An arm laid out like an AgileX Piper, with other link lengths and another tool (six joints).
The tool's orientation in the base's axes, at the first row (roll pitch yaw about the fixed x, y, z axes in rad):
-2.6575 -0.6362 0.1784
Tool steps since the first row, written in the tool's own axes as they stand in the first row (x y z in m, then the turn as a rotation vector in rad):
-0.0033 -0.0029 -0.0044 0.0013 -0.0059 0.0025
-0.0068 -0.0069 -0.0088 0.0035 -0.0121 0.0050
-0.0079 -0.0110 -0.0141 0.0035 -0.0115 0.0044
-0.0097 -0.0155 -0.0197 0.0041 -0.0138 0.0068
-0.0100 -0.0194 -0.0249 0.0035 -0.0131 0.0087
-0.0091 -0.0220 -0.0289 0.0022 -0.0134 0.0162
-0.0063 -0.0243 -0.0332 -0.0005 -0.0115 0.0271
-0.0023 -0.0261 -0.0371 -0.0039 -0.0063 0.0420
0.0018 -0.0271 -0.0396 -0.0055 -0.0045 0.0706
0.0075 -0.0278 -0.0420 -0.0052 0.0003 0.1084
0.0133 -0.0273 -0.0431 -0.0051 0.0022 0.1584
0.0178 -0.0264 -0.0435 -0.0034 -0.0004 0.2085
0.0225 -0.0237 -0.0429 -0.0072 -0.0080 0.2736
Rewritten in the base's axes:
-0.0058 -0.0005 0.0023 -0.0004 0.0064 0.0012
-0.0122 -0.0002 0.0048 -0.0002 0.0132 0.0030
-0.0171 0.0001 0.0095 -0.0003 0.0124 0.0033
-0.0229 0.0005 0.0141 0.0003 0.0157 0.0028
-0.0271 0.0008 0.0190 0.0009 0.0161 0.0008
-0.0292 0.0009 0.0234 0.0030 0.0203 -0.0052
-0.0299 0.0008 0.0290 0.0065 0.0243 -0.0153
-0.0292 0.0007 0.0348 0.0125 0.0278 -0.0299
-0.0274 0.0007 0.0394 0.0244 0.0418 -0.0518
-0.0243 0.0008 0.0448 0.0432 0.0588 -0.0804
-0.0199 0.0006 0.0488 0.0658 0.0848 -0.1166
-0.0162 0.0003 0.0514 0.0878 0.1148 -0.1503
-0.0110 -0.0010 0.0528 0.1099 0.1564 -0.1961

